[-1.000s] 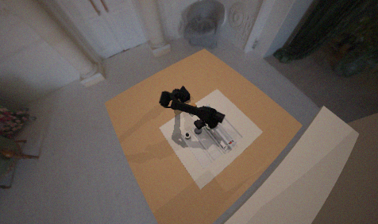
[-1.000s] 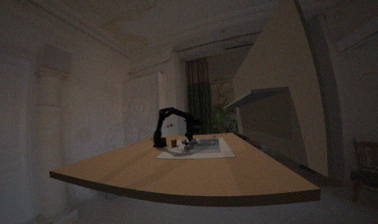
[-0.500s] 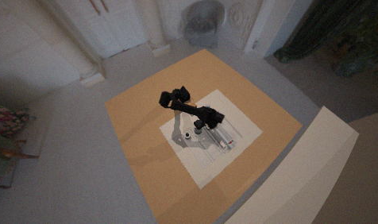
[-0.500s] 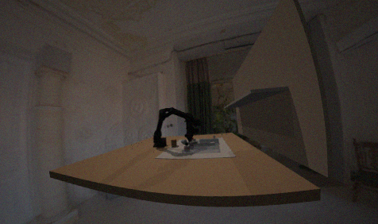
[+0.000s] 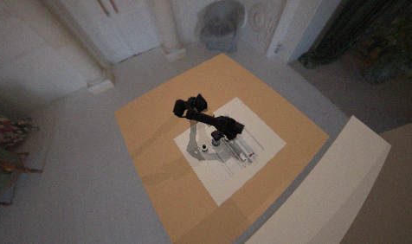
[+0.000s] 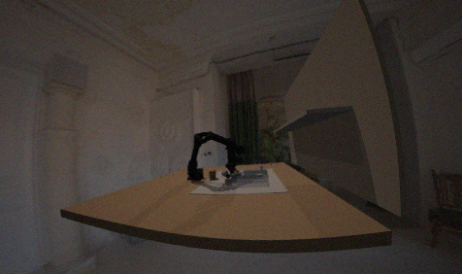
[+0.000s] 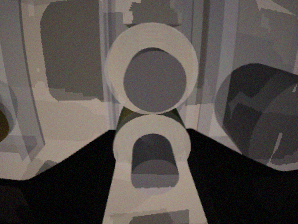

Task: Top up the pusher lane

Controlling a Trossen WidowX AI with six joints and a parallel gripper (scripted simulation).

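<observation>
My gripper tip is 16 cm past the brownish block and 2 cm to the left of it. From my gripper tip the other things lie so: pusher plate: 14 cm ahead, 5 cm to the left, 2 cm above; then red-marked item: 22 cm ahead, 6 cm to the left, 4 cm above; then grey lane fixture: 14 cm ahead, 4 cm to the left, 1 cm below.
</observation>
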